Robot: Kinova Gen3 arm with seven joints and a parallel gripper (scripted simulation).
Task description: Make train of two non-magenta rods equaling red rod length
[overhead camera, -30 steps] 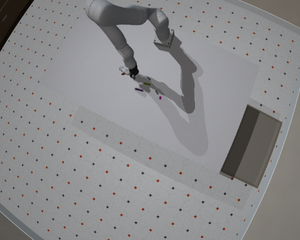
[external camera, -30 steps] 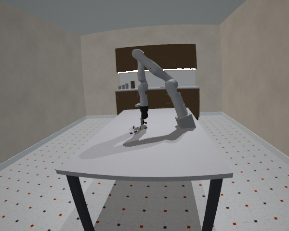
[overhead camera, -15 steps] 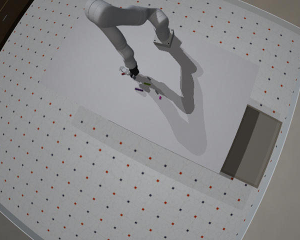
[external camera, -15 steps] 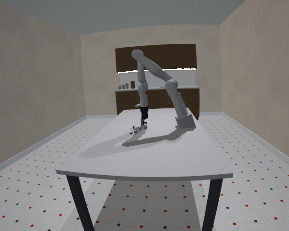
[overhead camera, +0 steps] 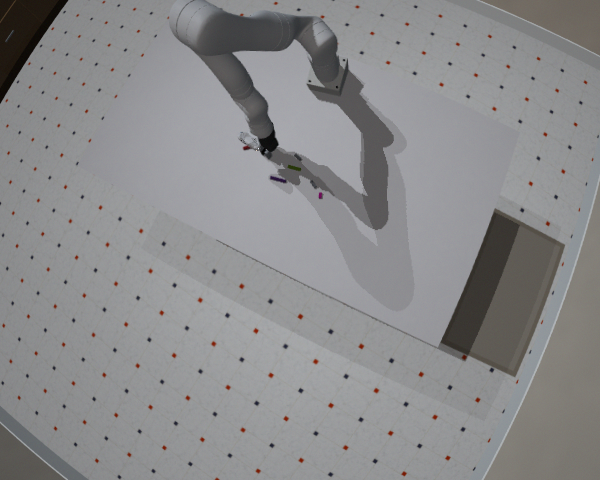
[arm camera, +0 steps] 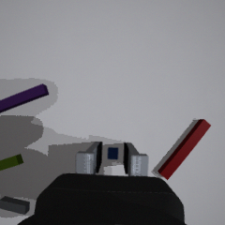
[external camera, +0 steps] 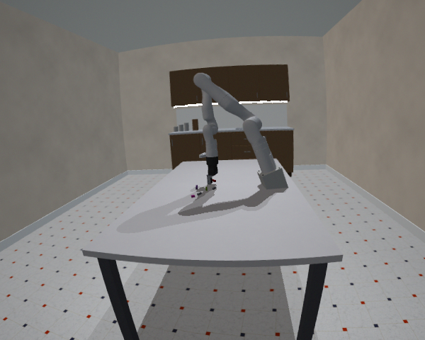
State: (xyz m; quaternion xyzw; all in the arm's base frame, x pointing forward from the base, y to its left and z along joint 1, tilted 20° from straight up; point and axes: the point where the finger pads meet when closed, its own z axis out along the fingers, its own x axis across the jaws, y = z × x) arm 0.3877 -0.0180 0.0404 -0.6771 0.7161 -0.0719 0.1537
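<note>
Right now the blue rod is 1 cm below my hand. Round my hand: purple rod (6 cm ahead, 10 cm to the left, 1 cm below); lime rod (2 cm behind, 12 cm to the left, 1 cm below); red rod (7 cm to the right, 1 cm below).
</note>
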